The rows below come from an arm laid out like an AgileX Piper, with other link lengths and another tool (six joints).
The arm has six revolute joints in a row. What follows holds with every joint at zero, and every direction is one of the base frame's.
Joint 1 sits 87.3 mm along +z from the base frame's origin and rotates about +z.
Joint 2 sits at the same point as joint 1 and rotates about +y.
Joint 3 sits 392.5 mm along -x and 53.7 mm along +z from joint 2 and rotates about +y.
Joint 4 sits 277.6 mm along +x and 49 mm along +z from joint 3 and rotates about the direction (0.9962, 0, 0.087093).
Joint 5 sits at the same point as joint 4 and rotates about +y.
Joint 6 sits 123.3 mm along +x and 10.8 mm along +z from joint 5 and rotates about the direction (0.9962, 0, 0.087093).
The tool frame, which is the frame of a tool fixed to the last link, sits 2.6 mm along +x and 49 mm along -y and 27.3 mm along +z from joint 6; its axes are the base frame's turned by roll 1.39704, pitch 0.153 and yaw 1.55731 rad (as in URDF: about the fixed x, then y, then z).
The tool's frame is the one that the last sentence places.
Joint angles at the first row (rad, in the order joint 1, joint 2, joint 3, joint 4, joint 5, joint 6):
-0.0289 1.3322 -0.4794 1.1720 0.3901 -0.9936
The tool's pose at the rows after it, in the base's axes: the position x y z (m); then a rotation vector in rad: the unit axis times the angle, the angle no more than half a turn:
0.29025 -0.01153 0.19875 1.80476 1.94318 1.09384
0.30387 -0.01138 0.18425 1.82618 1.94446 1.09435
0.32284 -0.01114 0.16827 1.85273 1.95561 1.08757
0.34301 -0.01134 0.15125 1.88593 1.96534 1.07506
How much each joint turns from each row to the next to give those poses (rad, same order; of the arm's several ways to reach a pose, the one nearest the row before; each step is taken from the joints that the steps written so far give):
0.0000 0.0477 -0.0033 0.1619 -0.0125 -0.1583
0.0000 0.0703 -0.0043 0.1401 -0.0041 -0.1401
0.0000 0.0855 -0.0252 0.0970 0.0046 -0.0984
0.0000 0.0874 -0.0362 0.0622 0.0044 -0.0590

